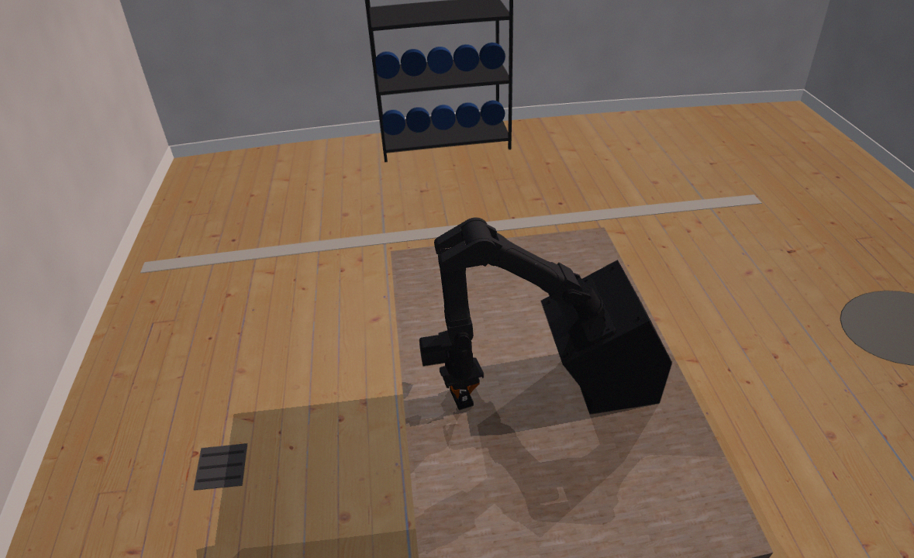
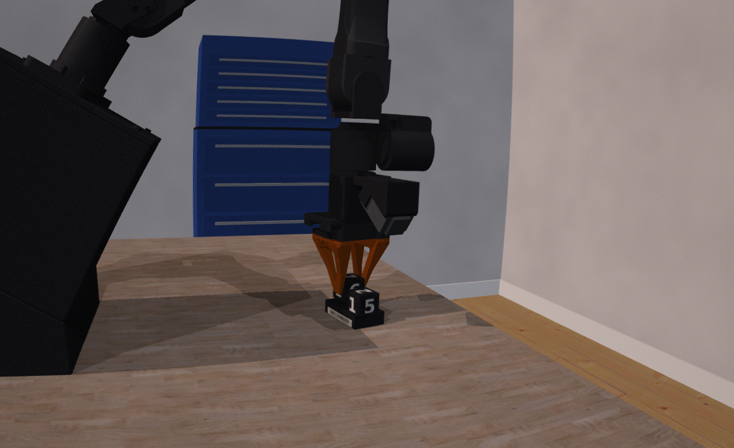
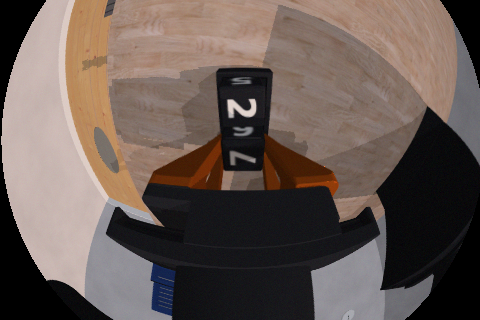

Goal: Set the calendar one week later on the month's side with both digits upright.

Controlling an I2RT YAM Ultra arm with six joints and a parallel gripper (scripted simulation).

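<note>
The black tray is 2 cm to the right of my hand and 3 cm below it.
</note>
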